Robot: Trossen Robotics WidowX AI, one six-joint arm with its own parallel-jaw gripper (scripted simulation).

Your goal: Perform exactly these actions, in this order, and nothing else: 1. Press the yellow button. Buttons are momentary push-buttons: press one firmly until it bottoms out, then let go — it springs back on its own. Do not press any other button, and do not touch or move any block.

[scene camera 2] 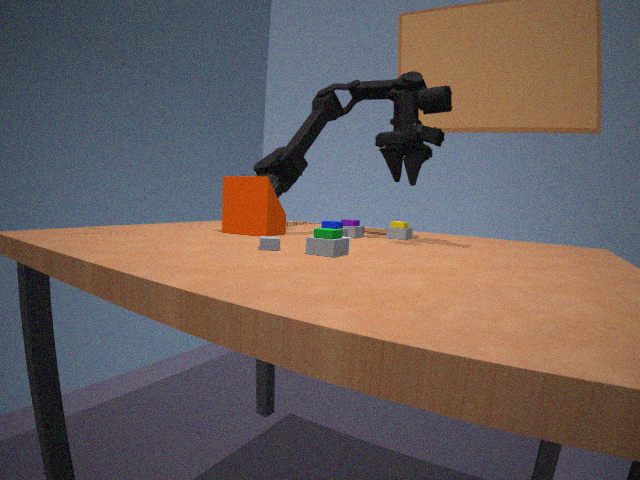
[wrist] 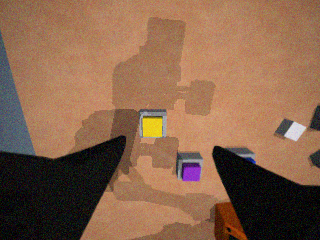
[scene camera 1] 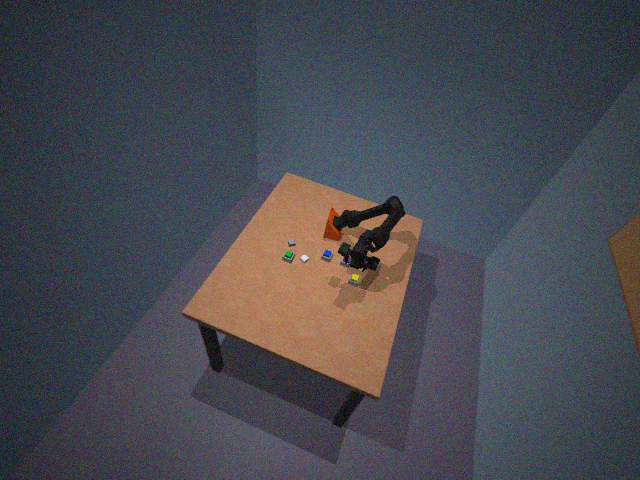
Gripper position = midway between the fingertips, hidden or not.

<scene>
My gripper (scene camera 2: 405, 183) is open and holds nothing.
My gripper also shows in the wrist view (wrist: 169, 145).
</scene>
